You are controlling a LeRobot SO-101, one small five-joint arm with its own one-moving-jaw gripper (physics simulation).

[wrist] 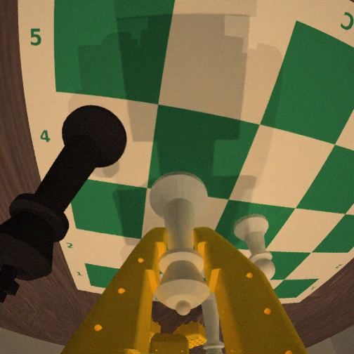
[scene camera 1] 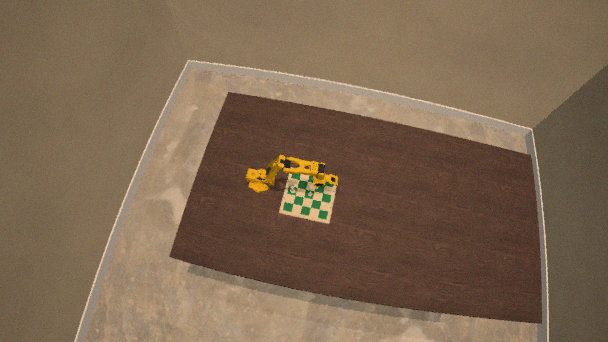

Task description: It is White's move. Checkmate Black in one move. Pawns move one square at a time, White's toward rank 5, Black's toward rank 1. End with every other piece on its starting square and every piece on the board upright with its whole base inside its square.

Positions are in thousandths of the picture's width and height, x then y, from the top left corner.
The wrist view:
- white pawn: 710, 643
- white queen: 501, 555
